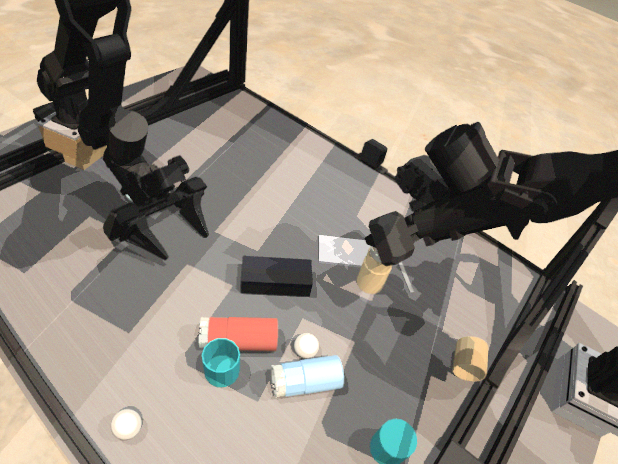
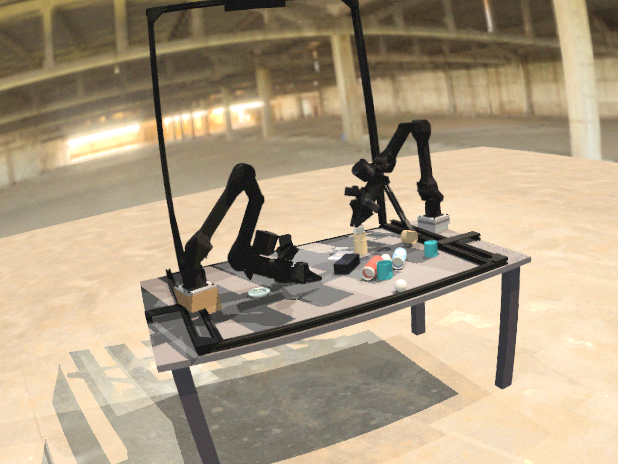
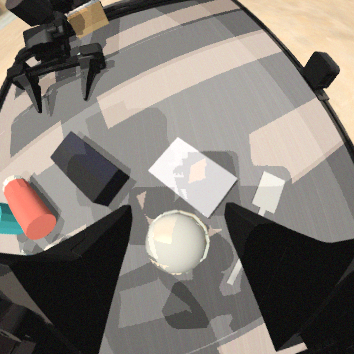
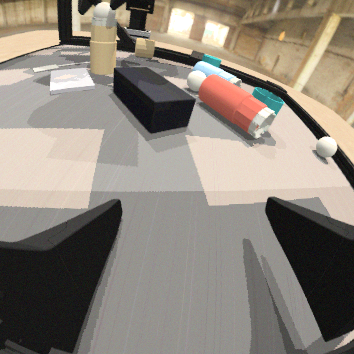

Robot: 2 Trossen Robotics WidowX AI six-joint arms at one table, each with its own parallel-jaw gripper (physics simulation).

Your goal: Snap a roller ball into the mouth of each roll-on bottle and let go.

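Seen in the pictures: left gripper, between the fingertips: [image 2: 353,226] [image 3: 178,210] [image 4: 94,10]; right gripper, between the fingertips: [image 1: 188,247] [image 2: 315,278] [image 3: 61,105] [image 4: 194,205]; left arm's base, origin of its link: [image 1: 608,383] [image 2: 433,215] [image 4: 136,28]; right arm's base, origin of its link: [image 1: 74,117] [image 2: 194,285] [image 3: 79,3].
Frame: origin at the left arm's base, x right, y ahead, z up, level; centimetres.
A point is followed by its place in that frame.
Note:
The tan bottle [image 1: 374,276] @[z -1.1, x -0.7, y 38.0 cm] [image 2: 360,244] @[z -1.7, x -0.3, y 39.8 cm] [image 4: 103,56] @[z -2.7, x 0.8, y 40.7 cm] stands upright, with a white ball [image 3: 177,242] @[z 5.7, x 1.9, y 38.5 cm] [image 4: 104,10] @[z 4.4, x 1.0, y 40.2 cm] at its mouth. My left gripper [image 3: 178,210] @[z 4.3, x 2.5, y 40.1 cm] is open, its fingers on either side of that ball and apart from it. The red bottle [image 1: 252,334] @[z -1.5, x -19.4, y 48.5 cm] [image 3: 31,210] @[z -1.7, x -16.1, y 48.2 cm] [image 4: 227,97] @[z -2.5, x -17.5, y 51.6 cm] and light blue bottle [image 1: 320,376] @[z -1.6, x -19.7, y 37.8 cm] [image 2: 399,258] @[z -2.9, x -21.1, y 40.4 cm] lie on their sides. One loose ball [image 1: 306,345] @[z -2.4, x -16.3, y 41.6 cm] [image 4: 196,81] @[z -3.7, x -15.1, y 43.5 cm] rests between them; another [image 1: 126,424] @[z -2.4, x -37.3, y 54.5 cm] [image 2: 400,285] @[z -3.3, x -38.2, y 56.2 cm] [image 4: 326,146] @[z -3.5, x -35.6, y 56.0 cm] lies near the table's front edge. My right gripper [image 1: 186,247] @[z -4.0, x -10.7, y 66.8 cm] [image 4: 194,205] @[z -4.0, x -10.7, y 66.8 cm] is open and empty, low over the table.
A black box [image 1: 276,276] @[z -2.3, x -8.7, y 51.1 cm] [image 4: 152,100] @[z -2.4, x -7.9, y 57.3 cm] and white card [image 1: 335,250] @[z -5.2, x 4.0, y 46.4 cm] [image 3: 192,175] @[z -5.2, x 5.1, y 44.6 cm] lie near the tan bottle, beside a thin white tool [image 3: 269,192] @[z -5.6, x 12.8, y 38.6 cm]. An open teal cup [image 1: 221,369] @[z -5.7, x -24.3, y 50.2 cm] touches or nearly touches the red bottle. A teal cap [image 1: 395,442] @[z -1.1, x -22.7, y 26.0 cm] and tan cap [image 1: 470,359] @[z -1.3, x -6.4, y 20.3 cm] stand farther right.

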